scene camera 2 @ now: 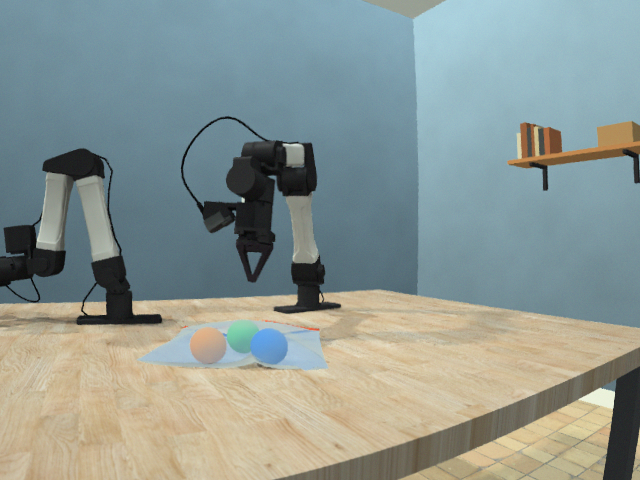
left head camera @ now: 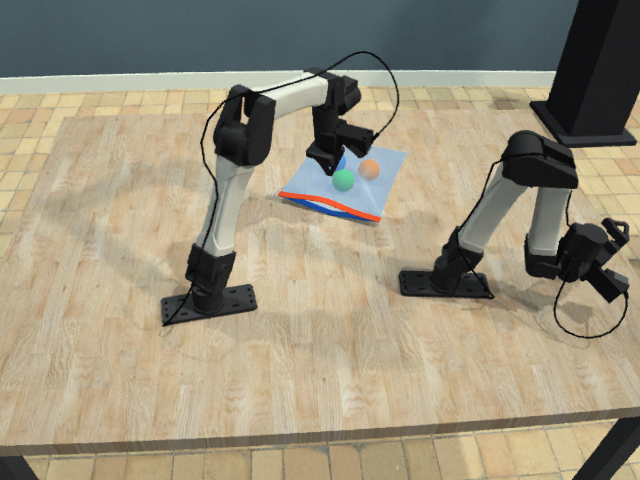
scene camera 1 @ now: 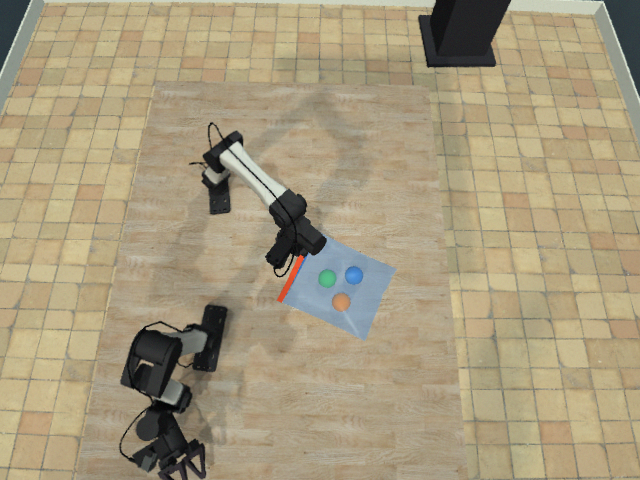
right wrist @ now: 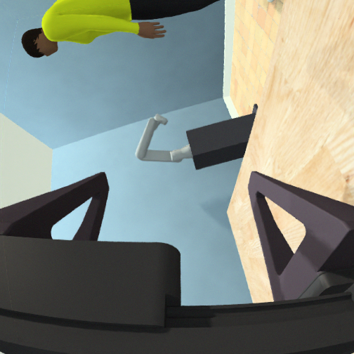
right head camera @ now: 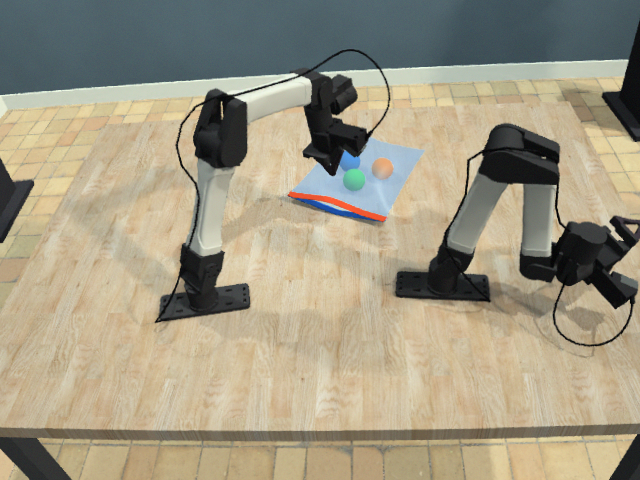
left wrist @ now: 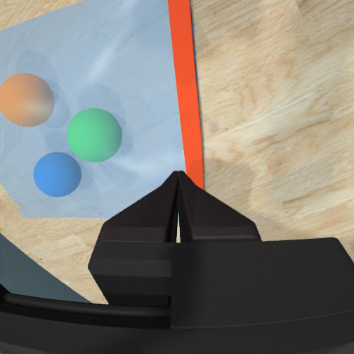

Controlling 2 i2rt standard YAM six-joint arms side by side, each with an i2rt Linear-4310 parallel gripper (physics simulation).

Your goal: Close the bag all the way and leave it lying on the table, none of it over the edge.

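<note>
The clear bluish bag (left head camera: 387,180) (right head camera: 403,170) (scene camera 1: 372,289) (scene camera 2: 165,352) (left wrist: 145,65) lies flat on the table, inside its edges. Its red strip (left head camera: 320,198) (scene camera 1: 290,279) (left wrist: 185,90) and blue strip (left head camera: 310,205) stand apart mid-mouth and meet near the ends. Inside are a green ball (left head camera: 343,179) (left wrist: 94,135), an orange ball (left head camera: 369,169) (left wrist: 26,100) and a blue ball (right head camera: 350,162) (left wrist: 57,174). My left gripper (scene camera 2: 252,280) (left wrist: 178,178) is shut and empty, above the bag's mouth near one end. My right gripper (right wrist: 177,179) is open and empty, away from the bag.
The wooden table (left head camera: 289,361) (scene camera 1: 392,413) carries both arm bases. My folded right arm stands at the right in the left head camera. A black pillar (left head camera: 594,67) (scene camera 1: 460,25) stands on the floor beyond the table. A wall shelf (scene camera 2: 573,153) holds books and a box.
</note>
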